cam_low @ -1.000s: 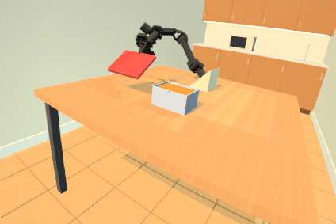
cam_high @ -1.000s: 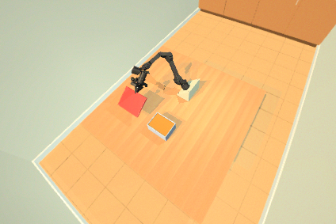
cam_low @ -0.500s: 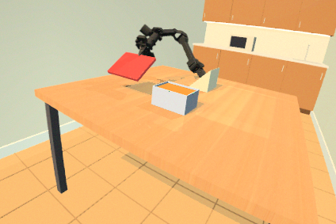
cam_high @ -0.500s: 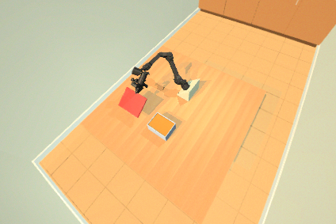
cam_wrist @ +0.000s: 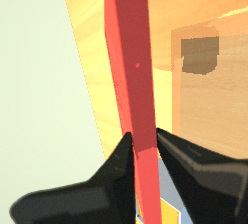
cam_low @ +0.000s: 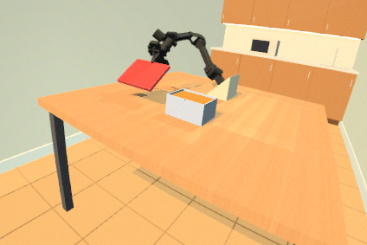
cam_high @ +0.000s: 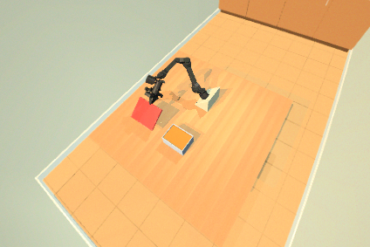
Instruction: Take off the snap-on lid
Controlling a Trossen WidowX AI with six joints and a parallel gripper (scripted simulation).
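Right now my gripper tip is 7 cm short of the lid and 4 cm above it. Round my gripper tip: storage box 7 cm ahead, 32 cm to the left, 14 cm below.
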